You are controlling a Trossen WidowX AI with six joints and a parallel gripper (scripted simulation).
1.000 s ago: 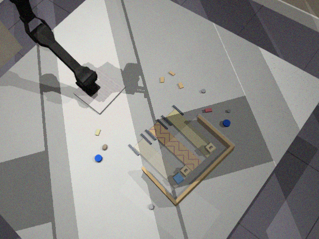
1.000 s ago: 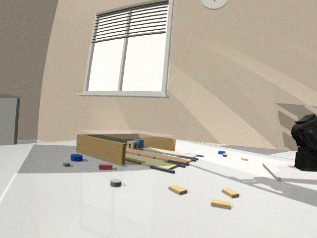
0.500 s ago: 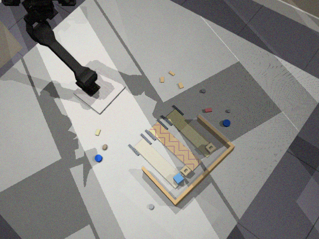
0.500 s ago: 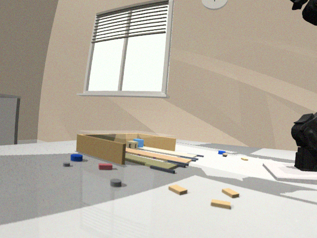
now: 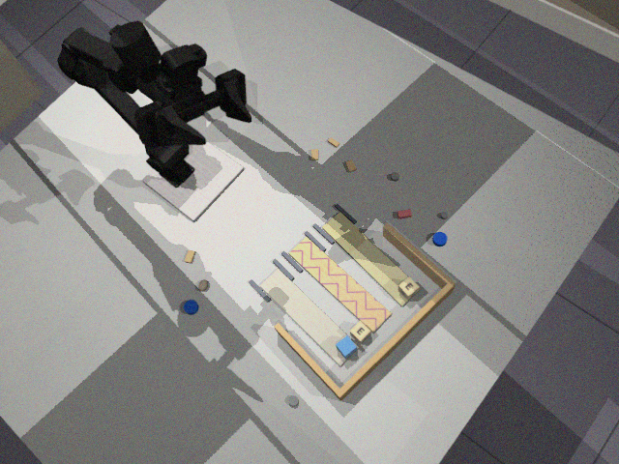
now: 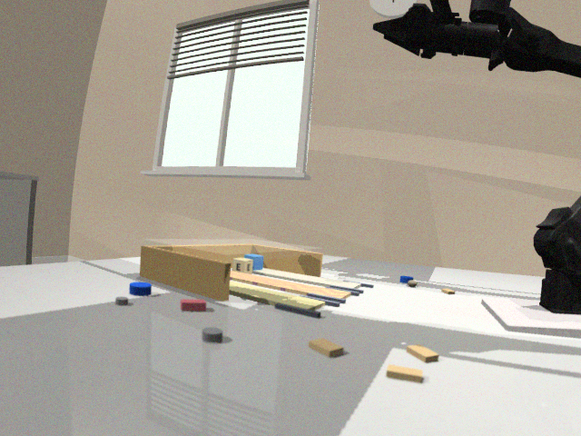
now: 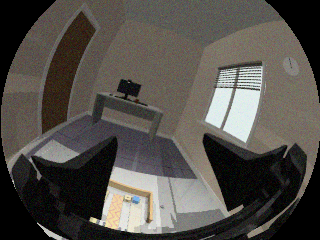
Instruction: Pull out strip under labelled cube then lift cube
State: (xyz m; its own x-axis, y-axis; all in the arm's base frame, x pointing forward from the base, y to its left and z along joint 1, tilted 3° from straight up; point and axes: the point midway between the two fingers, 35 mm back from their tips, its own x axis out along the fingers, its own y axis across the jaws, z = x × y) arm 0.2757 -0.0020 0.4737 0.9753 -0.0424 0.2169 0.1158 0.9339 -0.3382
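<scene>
The red block lies 48 cm below my gripper tip, 24 cm to the left of it and 16 cm ahead of it.
</scene>
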